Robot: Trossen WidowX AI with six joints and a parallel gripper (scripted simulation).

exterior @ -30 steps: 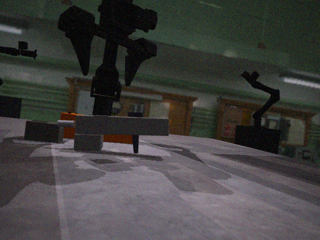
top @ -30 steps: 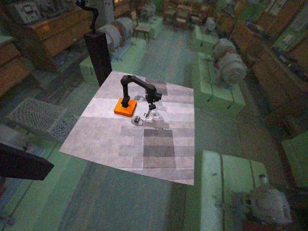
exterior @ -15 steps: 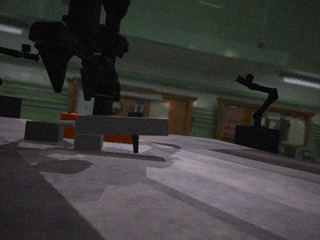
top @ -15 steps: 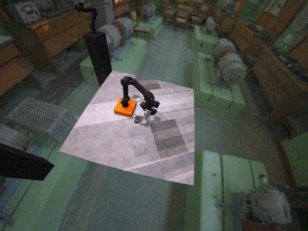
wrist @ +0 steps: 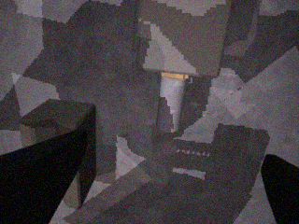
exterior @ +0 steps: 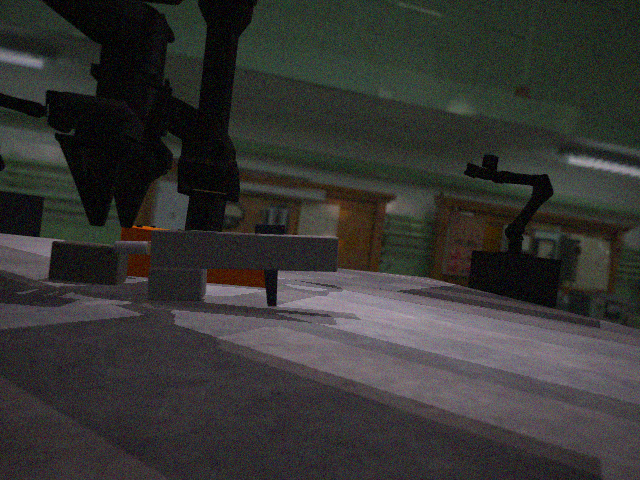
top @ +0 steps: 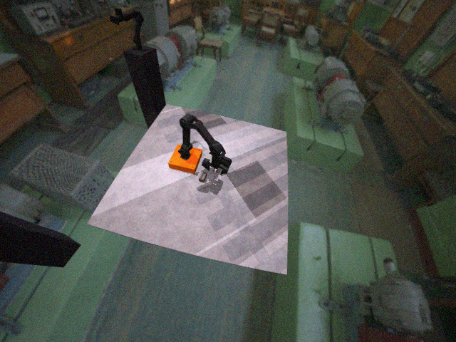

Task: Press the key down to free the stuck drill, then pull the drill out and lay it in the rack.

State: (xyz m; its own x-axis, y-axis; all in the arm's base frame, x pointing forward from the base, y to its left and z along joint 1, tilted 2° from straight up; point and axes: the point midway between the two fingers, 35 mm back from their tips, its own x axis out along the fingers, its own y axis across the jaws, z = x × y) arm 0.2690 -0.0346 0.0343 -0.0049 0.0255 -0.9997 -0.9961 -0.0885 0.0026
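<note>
The tan drill lies 10 mm behind my gripper tip, 70 mm to the left of it and 10 mm below it. From my gripper tip the other things lie so: grey rack 70 mm behind, 50 mm to the right, 50 mm below; dark key 20 mm behind, 150 mm to the left, 10 mm below.
</note>
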